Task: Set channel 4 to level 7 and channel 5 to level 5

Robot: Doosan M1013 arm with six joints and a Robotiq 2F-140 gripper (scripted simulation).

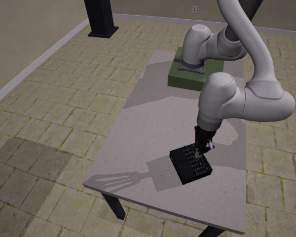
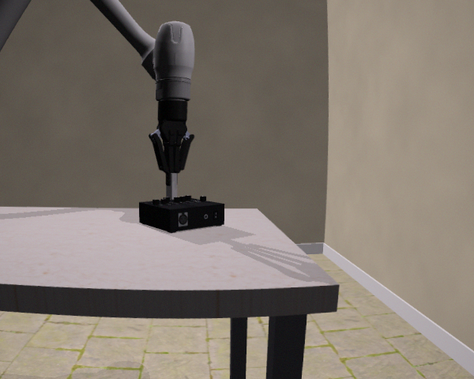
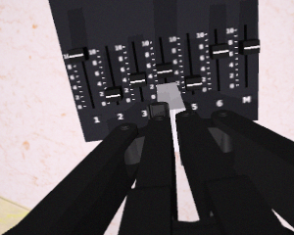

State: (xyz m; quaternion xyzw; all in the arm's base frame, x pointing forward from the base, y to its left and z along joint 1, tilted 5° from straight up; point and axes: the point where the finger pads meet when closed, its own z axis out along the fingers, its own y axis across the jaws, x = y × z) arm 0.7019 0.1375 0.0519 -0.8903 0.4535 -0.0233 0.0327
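My gripper is now 3 cm above the channel 5 fader cap, 2 cm to the left of it and 1 cm past it. From my hand the other things lie so: channel 4 fader cap (3 cm below, 2 cm to the right, 1 cm ahead); then channel 3 fader cap (3 cm below, 3 cm ahead); then channel 2 fader cap (4 cm ahead, 3 cm below, 2 cm to the left).
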